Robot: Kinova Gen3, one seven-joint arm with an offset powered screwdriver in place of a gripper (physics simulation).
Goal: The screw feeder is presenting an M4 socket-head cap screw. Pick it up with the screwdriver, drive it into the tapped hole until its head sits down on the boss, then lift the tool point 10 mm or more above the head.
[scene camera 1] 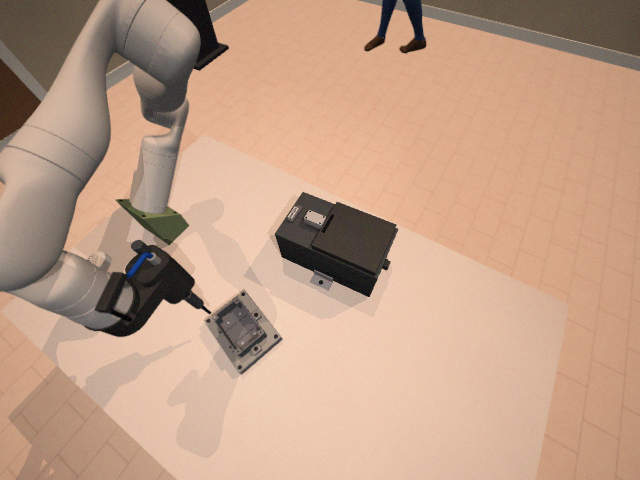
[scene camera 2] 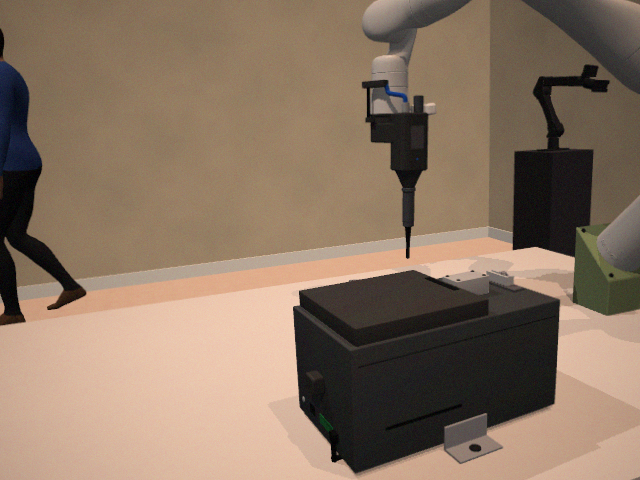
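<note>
My screwdriver (scene camera 1: 209, 313) (scene camera 2: 407, 257) points down with its bit in the air. No screw shows on the slender dark tip. In the scene camera 1 view the tip appears just above the left corner of the grey housing plate (scene camera 1: 268, 341), which has a recessed pocket and several dark holes. Which hole is the tapped one, and whether a screw head sits in it, is too small to tell. The housing does not show in the scene camera 2 view. The black screw feeder (scene camera 1: 356, 235) (scene camera 2: 454, 372) stands apart from the tip; no screw can be made out on its light block (scene camera 1: 314, 218) (scene camera 2: 467, 281).
A metal bracket (scene camera 1: 321, 280) (scene camera 2: 473, 444) is at the feeder's side. The green arm base (scene camera 1: 162, 224) (scene camera 2: 607, 286) stands beyond the tool. A dark pedestal (scene camera 2: 552, 201) with a small black arm is at the back right. A person (scene camera 2: 19, 134) is in the room behind the table.
</note>
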